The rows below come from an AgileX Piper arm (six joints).
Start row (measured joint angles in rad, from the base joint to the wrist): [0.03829 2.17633 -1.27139 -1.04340 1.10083 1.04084]
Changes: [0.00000 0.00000 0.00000 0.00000 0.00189 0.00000]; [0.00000 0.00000 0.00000 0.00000 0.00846 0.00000]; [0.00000 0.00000 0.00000 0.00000 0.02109 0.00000]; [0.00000 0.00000 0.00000 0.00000 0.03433 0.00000]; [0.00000 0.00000 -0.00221 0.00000 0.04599 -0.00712]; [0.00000 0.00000 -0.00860 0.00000 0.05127 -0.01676]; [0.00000 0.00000 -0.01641 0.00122 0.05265 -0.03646]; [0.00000 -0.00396 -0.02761 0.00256 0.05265 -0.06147]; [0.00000 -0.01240 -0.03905 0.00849 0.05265 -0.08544]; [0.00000 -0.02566 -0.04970 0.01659 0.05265 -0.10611]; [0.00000 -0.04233 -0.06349 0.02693 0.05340 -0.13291]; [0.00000 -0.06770 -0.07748 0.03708 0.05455 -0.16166]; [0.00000 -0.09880 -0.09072 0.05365 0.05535 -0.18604]
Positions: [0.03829 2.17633 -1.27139 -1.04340 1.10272 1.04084]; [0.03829 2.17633 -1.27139 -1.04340 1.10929 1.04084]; [0.03829 2.17633 -1.27139 -1.04340 1.12192 1.04084]; [0.03829 2.17633 -1.27139 -1.04340 1.13516 1.04084]; [0.03829 2.17633 -1.27360 -1.04340 1.14682 1.03372]; [0.03829 2.17633 -1.27999 -1.04340 1.15210 1.02408]; [0.03829 2.17633 -1.28780 -1.04218 1.15348 1.00438]; [0.03829 2.17237 -1.29900 -1.04084 1.15348 0.97937]; [0.03829 2.16393 -1.31044 -1.03491 1.15348 0.95540]; [0.03829 2.15067 -1.32109 -1.02681 1.15348 0.93473]; [0.03829 2.13400 -1.33488 -1.01647 1.15423 0.90793]; [0.03829 2.10863 -1.34887 -1.00632 1.15538 0.87918]; [0.03829 2.07753 -1.36211 -0.98975 1.15618 0.85480]
